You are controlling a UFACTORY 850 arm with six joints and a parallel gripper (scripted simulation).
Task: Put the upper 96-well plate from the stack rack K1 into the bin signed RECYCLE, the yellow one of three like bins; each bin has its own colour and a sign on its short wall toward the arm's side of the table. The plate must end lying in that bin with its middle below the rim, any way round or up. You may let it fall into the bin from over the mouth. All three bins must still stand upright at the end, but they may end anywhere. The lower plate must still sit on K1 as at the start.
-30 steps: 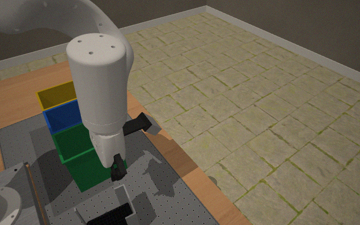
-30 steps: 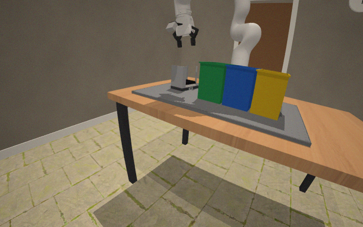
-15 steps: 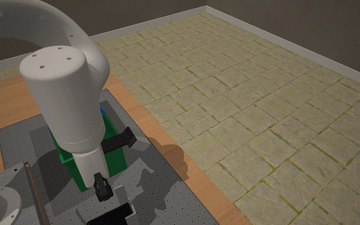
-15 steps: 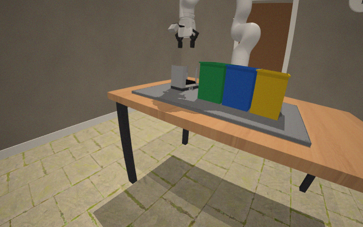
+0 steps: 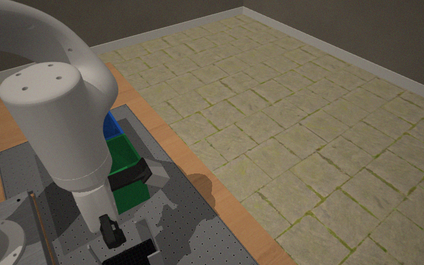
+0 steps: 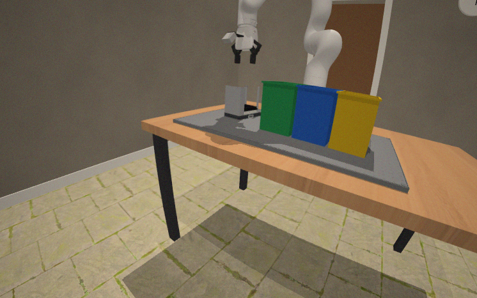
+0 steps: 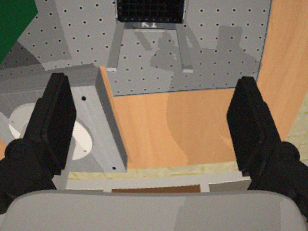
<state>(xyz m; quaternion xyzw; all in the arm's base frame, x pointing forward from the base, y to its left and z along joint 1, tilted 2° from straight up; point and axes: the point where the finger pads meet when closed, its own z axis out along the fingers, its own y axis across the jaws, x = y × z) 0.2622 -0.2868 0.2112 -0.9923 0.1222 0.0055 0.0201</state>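
Now: the black 96-well plate 22 cm below my hand. Round my hand: green bin (7 cm ahead, 23 cm to the left, 17 cm below); white plate (23 cm below); blue bin (9 cm ahead, 36 cm to the left, 17 cm below).
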